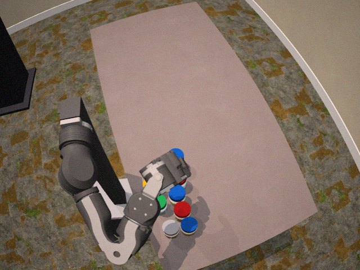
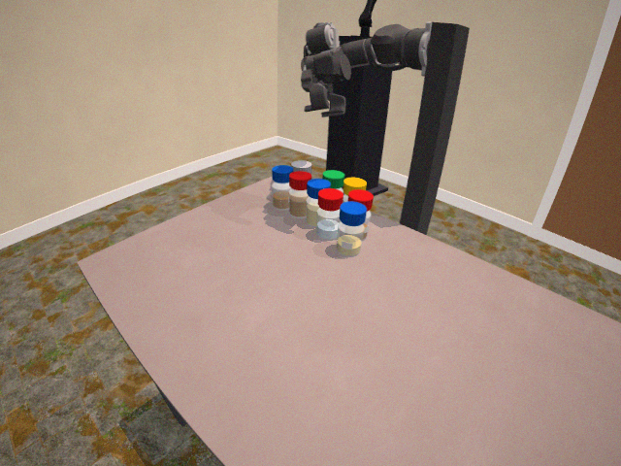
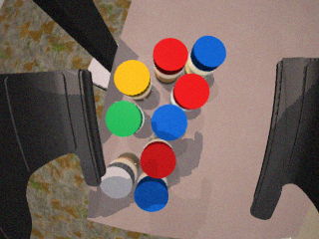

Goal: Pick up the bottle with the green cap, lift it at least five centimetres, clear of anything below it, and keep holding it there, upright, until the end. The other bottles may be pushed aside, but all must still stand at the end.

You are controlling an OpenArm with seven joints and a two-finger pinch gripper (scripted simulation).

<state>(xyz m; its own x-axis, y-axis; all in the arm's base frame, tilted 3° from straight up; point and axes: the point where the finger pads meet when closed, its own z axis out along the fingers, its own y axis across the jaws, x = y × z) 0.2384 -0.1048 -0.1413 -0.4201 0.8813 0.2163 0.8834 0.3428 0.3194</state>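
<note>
Right now the red-capped bottle is 20 mm ahead of my hand, 60 mm to the left of it and 220 mm below it.
</note>
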